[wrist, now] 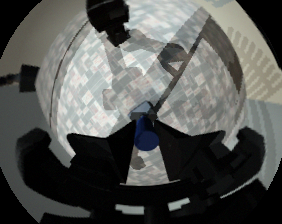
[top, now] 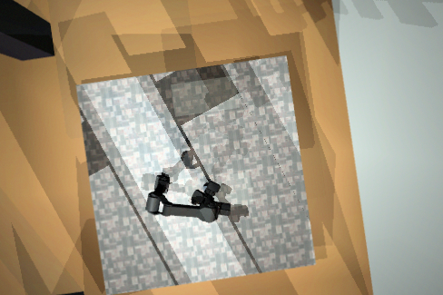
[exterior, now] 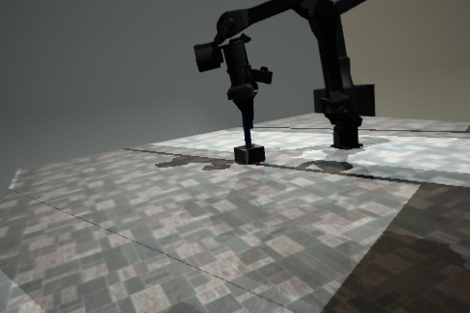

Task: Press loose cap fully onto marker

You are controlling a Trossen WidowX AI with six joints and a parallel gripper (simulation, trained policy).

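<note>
My gripper tip is now 1 cm to the left of the blue cap, 1 cm below it and 1 cm short of it. Also, from my gripper tip: holder block (9 cm below, 1 cm to the right, 1 cm ahead).
</note>
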